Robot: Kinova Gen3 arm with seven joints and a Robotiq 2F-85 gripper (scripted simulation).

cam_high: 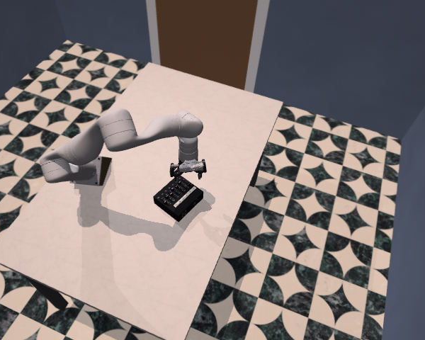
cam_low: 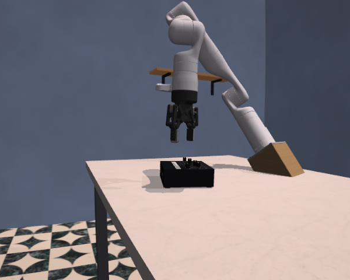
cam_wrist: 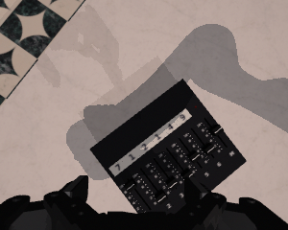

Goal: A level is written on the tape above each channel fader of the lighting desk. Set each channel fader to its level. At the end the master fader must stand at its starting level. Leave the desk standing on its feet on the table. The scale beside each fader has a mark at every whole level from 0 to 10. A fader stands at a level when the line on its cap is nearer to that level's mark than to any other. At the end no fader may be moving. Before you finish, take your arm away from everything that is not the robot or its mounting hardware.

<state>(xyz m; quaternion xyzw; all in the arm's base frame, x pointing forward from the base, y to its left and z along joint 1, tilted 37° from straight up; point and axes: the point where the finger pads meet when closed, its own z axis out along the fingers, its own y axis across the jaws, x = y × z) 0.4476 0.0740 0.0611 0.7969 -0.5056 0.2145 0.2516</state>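
Right now the channel 1 cap is 20 mm to the left of my hand and 70 mm below it. Round my hand: channel 2 cap 40 mm behind, 20 mm to the left, 70 mm below; then channel 4 cap 70 mm behind, 20 mm to the right, 70 mm below; then channel 3 cap 50 mm behind, 70 mm below.
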